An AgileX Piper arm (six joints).
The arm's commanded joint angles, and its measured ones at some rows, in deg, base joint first. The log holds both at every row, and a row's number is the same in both.
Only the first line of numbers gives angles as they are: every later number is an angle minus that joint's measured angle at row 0.
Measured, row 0:
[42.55 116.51 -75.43 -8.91 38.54 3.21]
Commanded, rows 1 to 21:
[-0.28 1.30 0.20 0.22 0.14 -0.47]
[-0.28 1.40 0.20 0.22 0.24 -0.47]
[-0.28 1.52 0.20 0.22 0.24 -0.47]
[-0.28 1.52 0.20 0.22 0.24 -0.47]
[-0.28 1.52 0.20 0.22 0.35 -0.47]
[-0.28 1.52 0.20 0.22 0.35 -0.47]
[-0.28 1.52 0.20 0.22 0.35 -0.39]
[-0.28 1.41 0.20 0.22 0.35 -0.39]
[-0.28 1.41 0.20 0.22 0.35 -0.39]
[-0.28 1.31 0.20 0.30 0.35 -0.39]
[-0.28 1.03 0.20 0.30 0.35 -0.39]
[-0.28 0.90 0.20 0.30 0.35 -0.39]
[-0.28 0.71 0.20 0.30 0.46 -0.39]
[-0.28 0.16 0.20 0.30 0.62 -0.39]
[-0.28 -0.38 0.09 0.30 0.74 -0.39]
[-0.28 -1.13 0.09 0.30 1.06 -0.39]
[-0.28 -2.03 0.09 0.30 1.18 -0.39]
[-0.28 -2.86 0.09 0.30 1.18 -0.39]
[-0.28 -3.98 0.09 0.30 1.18 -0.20]
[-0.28 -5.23 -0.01 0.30 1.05 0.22]
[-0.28 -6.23 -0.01 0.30 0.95 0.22]
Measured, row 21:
[0.00 -1.75 0.00 0.94 1.03 0.00]
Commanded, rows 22 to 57:
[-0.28 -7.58 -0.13 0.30 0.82 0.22]
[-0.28 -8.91 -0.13 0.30 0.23 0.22]
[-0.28 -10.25 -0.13 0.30 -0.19 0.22]
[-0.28 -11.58 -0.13 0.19 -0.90 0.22]
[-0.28 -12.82 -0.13 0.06 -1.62 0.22]
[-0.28 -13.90 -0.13 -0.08 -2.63 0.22]
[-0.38 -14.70 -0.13 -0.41 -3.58 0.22]
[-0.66 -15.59 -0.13 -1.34 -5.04 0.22]
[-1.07 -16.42 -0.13 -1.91 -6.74 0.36]
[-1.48 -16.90 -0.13 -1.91 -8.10 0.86]
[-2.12 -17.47 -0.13 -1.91 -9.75 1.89]
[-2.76 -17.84 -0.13 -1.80 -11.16 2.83]
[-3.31 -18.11 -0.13 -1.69 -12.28 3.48]
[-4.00 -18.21 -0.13 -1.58 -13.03 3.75]
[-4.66 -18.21 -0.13 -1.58 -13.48 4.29]
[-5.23 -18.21 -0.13 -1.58 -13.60 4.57]
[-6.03 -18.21 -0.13 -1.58 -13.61 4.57]
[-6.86 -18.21 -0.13 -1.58 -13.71 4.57]
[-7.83 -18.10 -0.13 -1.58 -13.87 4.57]
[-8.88 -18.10 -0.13 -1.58 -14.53 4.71]
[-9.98 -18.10 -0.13 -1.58 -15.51 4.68]
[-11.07 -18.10 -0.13 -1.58 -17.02 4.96]
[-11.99 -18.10 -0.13 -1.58 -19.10 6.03]
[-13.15 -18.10 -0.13 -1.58 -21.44 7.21]
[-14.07 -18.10 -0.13 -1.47 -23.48 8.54]
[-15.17 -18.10 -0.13 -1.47 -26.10 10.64]
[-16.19 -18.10 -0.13 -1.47 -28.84 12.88]
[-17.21 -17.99 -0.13 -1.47 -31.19 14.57]
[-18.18 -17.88 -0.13 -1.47 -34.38 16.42]
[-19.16 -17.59 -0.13 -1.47 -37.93 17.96]
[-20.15 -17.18 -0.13 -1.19 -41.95 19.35]
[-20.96 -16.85 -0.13 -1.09 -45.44 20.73]
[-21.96 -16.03 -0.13 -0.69 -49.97 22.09]
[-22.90 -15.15 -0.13 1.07 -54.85 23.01]
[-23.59 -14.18 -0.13 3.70 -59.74 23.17]
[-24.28 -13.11 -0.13 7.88 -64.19 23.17]
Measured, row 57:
[-21.37 -16.08 0.00 0.10 -47.30 20.63]
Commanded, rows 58 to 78:
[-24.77 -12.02 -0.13 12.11 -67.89 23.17]
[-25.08 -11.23 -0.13 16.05 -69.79 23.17]
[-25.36 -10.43 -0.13 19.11 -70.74 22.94]
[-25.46 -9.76 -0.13 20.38 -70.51 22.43]
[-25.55 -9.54 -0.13 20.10 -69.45 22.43]
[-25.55 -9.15 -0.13 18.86 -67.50 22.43]
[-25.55 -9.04 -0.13 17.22 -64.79 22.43]
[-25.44 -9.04 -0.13 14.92 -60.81 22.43]
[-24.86 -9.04 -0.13 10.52 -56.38 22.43]
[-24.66 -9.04 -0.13 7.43 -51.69 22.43]
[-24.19 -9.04 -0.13 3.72 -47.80 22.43]
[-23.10 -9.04 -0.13 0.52 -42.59 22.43]
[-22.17 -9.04 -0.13 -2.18 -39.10 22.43]
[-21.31 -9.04 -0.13 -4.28 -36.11 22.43]
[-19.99 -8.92 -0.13 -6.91 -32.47 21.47]
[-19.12 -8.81 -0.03 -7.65 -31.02 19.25]
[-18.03 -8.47 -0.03 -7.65 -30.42 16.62]
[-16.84 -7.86 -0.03 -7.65 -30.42 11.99]
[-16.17 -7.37 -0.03 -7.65 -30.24 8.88]
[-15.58 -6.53 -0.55 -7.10 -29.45 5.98]
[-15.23 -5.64 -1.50 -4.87 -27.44 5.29]
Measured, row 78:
[-17.36 -7.76 0.00 -6.28 -31.50 14.19]
